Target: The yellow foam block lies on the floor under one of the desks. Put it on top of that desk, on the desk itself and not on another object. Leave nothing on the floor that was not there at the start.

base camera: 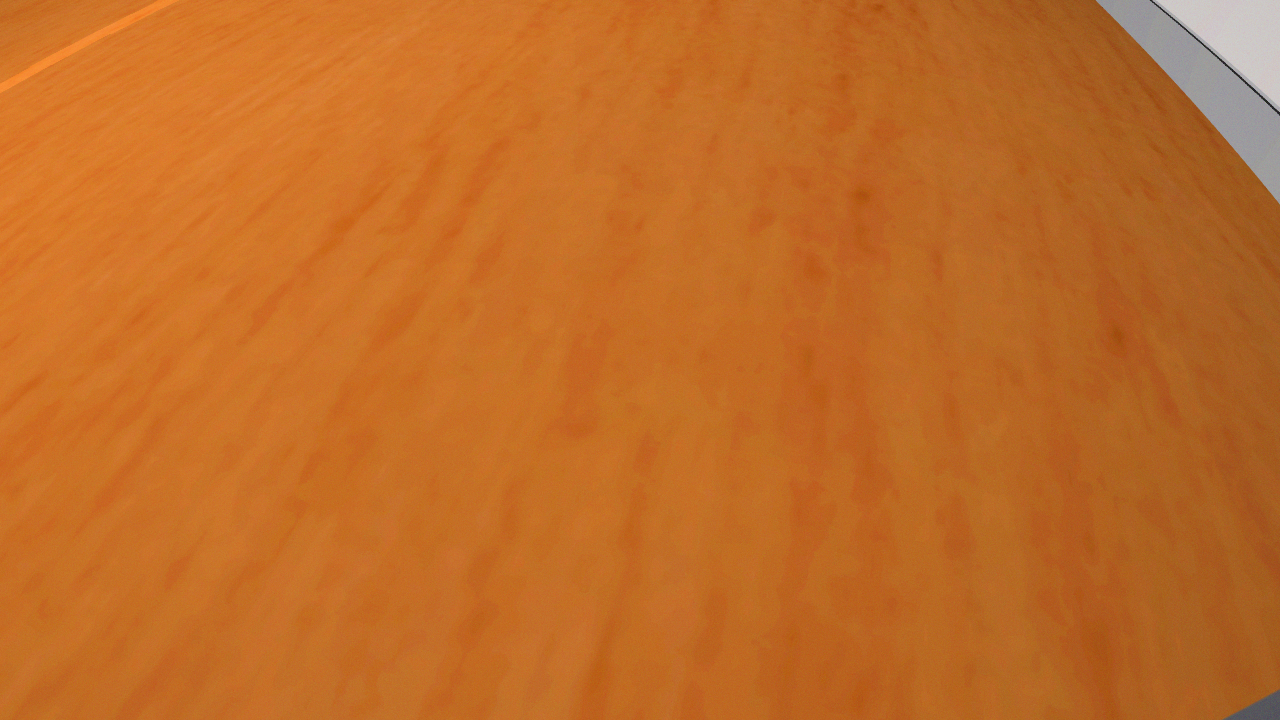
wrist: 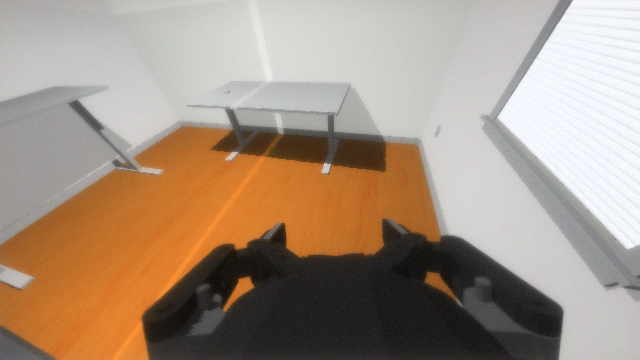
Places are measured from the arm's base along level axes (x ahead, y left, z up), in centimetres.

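Where they show: gripper, fingertip midpoint: [wrist: 333,231].
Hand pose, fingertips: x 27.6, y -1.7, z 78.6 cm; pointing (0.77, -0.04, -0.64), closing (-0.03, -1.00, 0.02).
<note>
After its pixels a point has its place.
A small, dim yellow-green spot [wrist: 272,150] @[x 210.3, y 60.0, z -35.2 cm], which looks like the yellow foam block, lies on the floor in the shadow under the far grey desk [wrist: 305,97] @[x 195.0, y 9.9, z 32.3 cm], between its two legs. It is too small and dark to make out its shape. My gripper [wrist: 333,231] @[x 27.6, y -1.7, z 78.6 cm] is open, with no object between its fingers. It is well short of the far desk and the spot, with a long stretch of floor between. The block does not show in the base camera view.
A second desk [wrist: 50,102] @[x 161.7, y 203.4, z 55.3 cm] stands at the left. A small object [wrist: 227,91] @[x 225.7, y 95.0, z 33.8 cm] lies on the far desk's left part. A wall with a blinded window [wrist: 580,115] @[x 72.5, y -88.9, z 63.8 cm] runs along the right. A grey baseboard [base camera: 1203,89] @[x 107.6, y -97.9, z -36.7 cm] crosses the base view's upper right corner.
</note>
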